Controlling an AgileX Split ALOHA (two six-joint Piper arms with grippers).
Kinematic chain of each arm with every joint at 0, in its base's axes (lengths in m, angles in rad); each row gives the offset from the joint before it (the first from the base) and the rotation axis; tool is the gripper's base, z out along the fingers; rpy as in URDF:
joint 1: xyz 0 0 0.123 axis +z
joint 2: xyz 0 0 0 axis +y
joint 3: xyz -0.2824 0 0.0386 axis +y
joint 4: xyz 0.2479 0 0.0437 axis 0.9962 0 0.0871
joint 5: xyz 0 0 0 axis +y
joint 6: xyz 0.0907 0 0.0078 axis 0.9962 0 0.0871
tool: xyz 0 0 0 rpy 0 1.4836 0
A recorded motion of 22 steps. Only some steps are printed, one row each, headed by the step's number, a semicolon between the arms.
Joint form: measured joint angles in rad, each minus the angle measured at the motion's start. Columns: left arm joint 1, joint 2, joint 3, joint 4, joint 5, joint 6; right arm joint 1, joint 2, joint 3, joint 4, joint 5, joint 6.
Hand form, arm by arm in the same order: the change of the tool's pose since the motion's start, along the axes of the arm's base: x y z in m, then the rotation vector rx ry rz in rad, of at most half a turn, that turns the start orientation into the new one. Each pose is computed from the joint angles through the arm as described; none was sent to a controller.
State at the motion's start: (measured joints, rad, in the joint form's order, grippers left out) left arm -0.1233 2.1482 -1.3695 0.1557 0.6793 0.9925; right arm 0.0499 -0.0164 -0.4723 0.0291 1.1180 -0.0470
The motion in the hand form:
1: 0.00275 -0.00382 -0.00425 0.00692 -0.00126 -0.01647; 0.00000 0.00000 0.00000 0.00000 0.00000 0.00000
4: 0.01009 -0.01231 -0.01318 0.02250 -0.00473 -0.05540; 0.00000 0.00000 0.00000 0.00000 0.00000 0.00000
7: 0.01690 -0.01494 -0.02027 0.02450 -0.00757 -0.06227; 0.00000 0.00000 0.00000 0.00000 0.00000 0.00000
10: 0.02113 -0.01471 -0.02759 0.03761 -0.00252 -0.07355; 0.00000 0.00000 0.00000 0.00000 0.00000 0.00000
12: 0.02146 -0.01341 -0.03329 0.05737 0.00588 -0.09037; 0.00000 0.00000 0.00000 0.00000 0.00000 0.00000
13: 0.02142 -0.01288 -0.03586 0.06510 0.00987 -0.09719; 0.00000 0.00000 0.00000 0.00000 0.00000 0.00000
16: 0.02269 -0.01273 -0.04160 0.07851 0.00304 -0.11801; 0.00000 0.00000 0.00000 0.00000 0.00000 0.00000
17: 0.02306 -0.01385 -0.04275 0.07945 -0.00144 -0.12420; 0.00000 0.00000 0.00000 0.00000 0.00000 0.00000
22: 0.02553 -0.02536 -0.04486 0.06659 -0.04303 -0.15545; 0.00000 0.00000 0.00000 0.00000 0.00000 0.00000
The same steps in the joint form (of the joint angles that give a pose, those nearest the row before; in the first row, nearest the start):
1: -0.0095 0.0175 -0.0125 0.0099 -0.0054 0.0000; 0.0000 0.0000 0.0000 0.0000 0.0000 0.0000
4: -0.0296 0.0592 -0.0494 0.0303 -0.0121 0.0050; 0.0000 0.0000 0.0000 0.0000 0.0000 0.0000
7: -0.0336 0.0938 -0.0833 0.0338 -0.0154 0.0051; 0.0000 0.0000 0.0000 0.0000 0.0000 0.0000
10: -0.0336 0.1225 -0.1055 0.0499 -0.0152 0.0060; 0.0000 0.0000 0.0000 0.0000 0.0000 0.0000
12: -0.0336 0.1372 -0.1074 0.0748 -0.0170 0.0059; 0.0000 0.0000 0.0000 0.0000 0.0000 0.0000
13: -0.0336 0.1434 -0.1074 0.0847 -0.0182 0.0059; 0.0000 0.0000 0.0000 0.0000 0.0000 0.0000
16: -0.0348 0.1579 -0.1077 0.1075 -0.0379 0.0069; 0.0000 0.0000 0.0000 0.0000 0.0000 0.0000
17: -0.0373 0.1609 -0.1077 0.1111 -0.0452 0.0069; 0.0000 0.0000 0.0000 0.0000 0.0000 0.0000
22: -0.0600 0.1681 -0.1085 0.1119 -0.0948 0.0069; 0.0000 0.0000 0.0000 0.0000 0.0000 0.0000

